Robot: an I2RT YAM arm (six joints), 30 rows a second.
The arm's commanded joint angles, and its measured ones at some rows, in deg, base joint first. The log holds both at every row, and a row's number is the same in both.
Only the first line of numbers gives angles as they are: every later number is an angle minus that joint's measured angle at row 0.
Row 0, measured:
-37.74, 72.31, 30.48, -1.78, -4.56, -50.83
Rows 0 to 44, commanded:
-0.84, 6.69, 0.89, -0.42, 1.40, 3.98
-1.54, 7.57, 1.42, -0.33, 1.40, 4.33
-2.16, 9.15, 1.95, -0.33, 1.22, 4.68
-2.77, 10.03, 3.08, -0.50, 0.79, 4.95
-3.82, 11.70, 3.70, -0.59, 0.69, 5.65
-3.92, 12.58, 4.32, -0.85, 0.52, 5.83
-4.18, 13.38, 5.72, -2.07, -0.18, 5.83
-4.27, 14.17, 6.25, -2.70, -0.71, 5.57
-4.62, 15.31, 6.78, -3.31, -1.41, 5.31
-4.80, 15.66, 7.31, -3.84, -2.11, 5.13
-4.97, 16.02, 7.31, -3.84, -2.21, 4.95
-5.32, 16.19, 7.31, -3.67, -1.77, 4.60
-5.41, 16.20, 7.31, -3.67, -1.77, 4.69
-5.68, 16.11, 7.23, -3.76, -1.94, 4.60
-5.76, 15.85, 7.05, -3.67, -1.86, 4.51
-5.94, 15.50, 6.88, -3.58, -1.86, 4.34
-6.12, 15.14, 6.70, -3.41, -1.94, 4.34
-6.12, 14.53, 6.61, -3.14, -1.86, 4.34
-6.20, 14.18, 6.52, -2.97, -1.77, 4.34
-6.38, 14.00, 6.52, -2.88, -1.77, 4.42
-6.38, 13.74, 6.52, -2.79, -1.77, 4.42
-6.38, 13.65, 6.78, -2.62, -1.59, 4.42
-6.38, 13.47, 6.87, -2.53, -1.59, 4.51
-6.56, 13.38, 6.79, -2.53, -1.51, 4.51
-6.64, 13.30, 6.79, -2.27, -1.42, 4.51
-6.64, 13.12, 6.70, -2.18, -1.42, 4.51
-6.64, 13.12, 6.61, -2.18, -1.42, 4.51
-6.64, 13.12, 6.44, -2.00, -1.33, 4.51
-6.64, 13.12, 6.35, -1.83, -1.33, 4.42
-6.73, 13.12, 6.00, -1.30, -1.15, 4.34
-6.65, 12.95, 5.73, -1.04, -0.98, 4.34
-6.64, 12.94, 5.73, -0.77, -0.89, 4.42
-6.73, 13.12, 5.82, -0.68, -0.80, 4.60
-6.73, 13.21, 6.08, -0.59, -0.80, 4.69
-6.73, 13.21, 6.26, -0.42, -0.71, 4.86
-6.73, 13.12, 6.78, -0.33, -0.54, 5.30
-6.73, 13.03, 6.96, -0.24, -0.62, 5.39
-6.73, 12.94, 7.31, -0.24, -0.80, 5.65
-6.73, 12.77, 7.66, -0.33, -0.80, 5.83
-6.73, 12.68, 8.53, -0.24, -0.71, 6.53
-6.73, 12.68, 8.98, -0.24, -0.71, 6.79
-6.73, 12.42, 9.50, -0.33, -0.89, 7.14
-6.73, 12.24, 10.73, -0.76, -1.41, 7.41
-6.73, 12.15, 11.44, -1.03, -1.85, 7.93
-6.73, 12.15, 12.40, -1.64, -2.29, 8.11
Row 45, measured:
-6.09, 13.10, 9.20, 2.40, -1.72, 5.60
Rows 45 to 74, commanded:
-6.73, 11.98, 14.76, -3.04, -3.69, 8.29
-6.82, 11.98, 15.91, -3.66, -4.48, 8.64
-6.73, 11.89, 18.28, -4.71, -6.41, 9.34
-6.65, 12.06, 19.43, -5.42, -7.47, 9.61
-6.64, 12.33, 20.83, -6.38, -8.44, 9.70
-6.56, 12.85, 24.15, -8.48, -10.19, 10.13
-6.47, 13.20, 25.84, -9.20, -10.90, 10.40
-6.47, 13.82, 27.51, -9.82, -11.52, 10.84
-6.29, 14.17, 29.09, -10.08, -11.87, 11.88
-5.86, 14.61, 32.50, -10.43, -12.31, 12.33
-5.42, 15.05, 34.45, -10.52, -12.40, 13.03
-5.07, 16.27, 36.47, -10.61, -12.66, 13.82
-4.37, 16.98, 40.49, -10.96, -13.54, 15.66
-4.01, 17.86, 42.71, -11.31, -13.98, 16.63
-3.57, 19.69, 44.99, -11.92, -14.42, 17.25
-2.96, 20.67, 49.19, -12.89, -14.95, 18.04
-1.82, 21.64, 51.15, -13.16, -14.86, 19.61
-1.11, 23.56, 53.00, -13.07, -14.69, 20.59
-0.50, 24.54, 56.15, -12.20, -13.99, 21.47
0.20, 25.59, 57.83, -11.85, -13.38, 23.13
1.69, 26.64, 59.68, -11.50, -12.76, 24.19
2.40, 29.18, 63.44, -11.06, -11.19, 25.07
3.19, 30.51, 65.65, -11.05, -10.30, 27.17
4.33, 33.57, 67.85, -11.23, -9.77, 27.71
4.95, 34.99, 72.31, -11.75, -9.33, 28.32
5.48, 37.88, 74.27, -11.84, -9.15, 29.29
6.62, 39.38, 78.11, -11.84, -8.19, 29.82
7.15, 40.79, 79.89, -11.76, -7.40, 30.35
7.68, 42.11, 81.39, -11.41, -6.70, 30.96
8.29, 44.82, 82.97, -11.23, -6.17, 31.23
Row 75, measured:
6.08, 41.05, 75.47, -12.77, -8.59, 26.62
